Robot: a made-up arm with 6 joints.
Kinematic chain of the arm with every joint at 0, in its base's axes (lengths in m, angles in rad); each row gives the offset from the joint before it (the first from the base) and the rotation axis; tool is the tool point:
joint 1: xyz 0 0 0.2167 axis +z
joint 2: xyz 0 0.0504 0 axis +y
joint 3: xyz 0 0 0.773 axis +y
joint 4: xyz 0 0 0.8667 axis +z
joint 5: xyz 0 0 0 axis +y
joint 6: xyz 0 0 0.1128 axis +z
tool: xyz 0 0 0
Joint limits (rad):
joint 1: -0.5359..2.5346
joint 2: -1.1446..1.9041
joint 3: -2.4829..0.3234
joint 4: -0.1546..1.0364
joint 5: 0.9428..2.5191
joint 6: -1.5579..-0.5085
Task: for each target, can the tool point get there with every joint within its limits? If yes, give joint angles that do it. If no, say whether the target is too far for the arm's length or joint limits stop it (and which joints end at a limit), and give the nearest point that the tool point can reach.
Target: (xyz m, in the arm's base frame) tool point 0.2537 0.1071 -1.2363
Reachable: no: joint limits stop it (at a limit: joint 1, joint 2, joint 4, joint 5) | nearest point 0.3268 -0.2712 -0.3580 | short by 0.959 m
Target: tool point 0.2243 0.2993 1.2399
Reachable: yes | joints 0.7615 1.2852 -1.8445 0.1029 1.4482 -1.4267
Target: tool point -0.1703 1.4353 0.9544
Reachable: yes | joints 1.5934 1.0999 -0.0845 0.9200 1.7986 -0.8883
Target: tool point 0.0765 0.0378 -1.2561
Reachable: no: joint limits stop it (at a limit: joint 1, joint 2, joint 4, joint 5) | nearest point 0.2904 -0.2459 -0.3429 | short by 0.980 m
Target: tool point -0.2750 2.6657 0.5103
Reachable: no: too far | nearest point -0.1746 1.6929 0.4032 | short by 0.984 m
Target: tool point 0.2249 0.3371 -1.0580
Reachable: no: joint limits stop it (at a limit: joint 1, joint 2, joint 4, joint 5) | nearest point -0.2068 0.2728 -0.3140 | short by 0.863 m
